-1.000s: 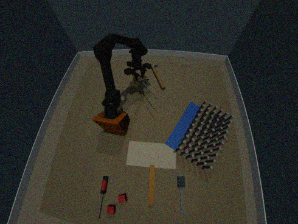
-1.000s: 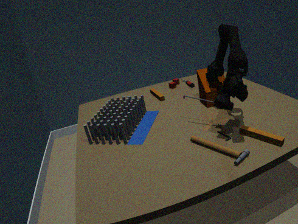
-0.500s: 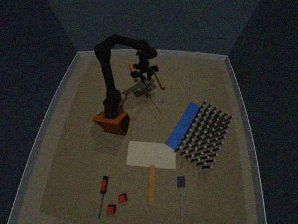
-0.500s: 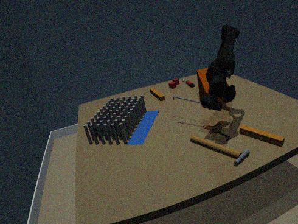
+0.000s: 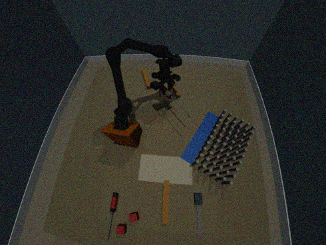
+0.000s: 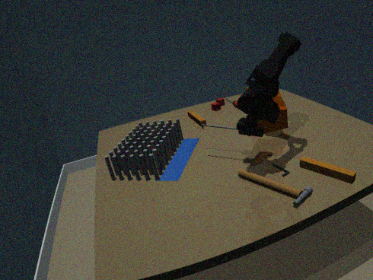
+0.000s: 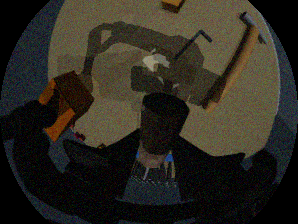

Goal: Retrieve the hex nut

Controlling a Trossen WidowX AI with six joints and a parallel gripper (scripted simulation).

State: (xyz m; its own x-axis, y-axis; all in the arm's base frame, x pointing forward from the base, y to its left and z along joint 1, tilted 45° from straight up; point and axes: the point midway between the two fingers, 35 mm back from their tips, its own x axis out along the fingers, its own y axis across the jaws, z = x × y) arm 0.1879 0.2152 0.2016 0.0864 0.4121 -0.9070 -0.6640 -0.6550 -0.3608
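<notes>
My gripper tip is 26 cm short of the blue taped strip, 19 cm to the left of it and 12 cm above it. Also, from my gripper tip: hook tool (8 cm ahead, 7 cm to the right, 1 cm above); hex key (13 cm to the left, 12 cm below, 7 cm behind).
</notes>
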